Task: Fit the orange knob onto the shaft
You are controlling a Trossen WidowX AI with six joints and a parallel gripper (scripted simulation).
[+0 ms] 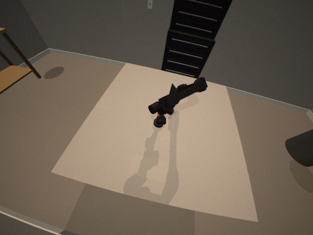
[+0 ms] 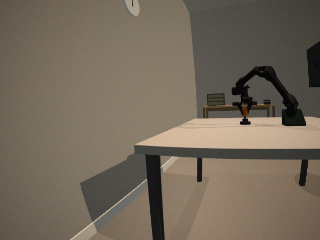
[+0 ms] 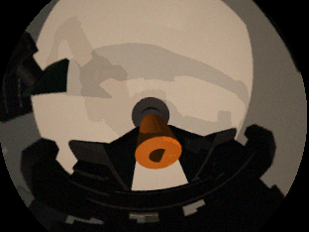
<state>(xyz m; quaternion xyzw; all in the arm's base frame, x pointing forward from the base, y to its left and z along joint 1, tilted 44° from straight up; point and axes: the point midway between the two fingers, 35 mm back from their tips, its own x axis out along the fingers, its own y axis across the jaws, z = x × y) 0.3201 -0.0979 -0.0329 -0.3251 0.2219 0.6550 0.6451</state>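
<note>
My gripper tip is 40 mm above the dark round pedestal. Round my gripper tip: orange knob 20 mm above.
</note>
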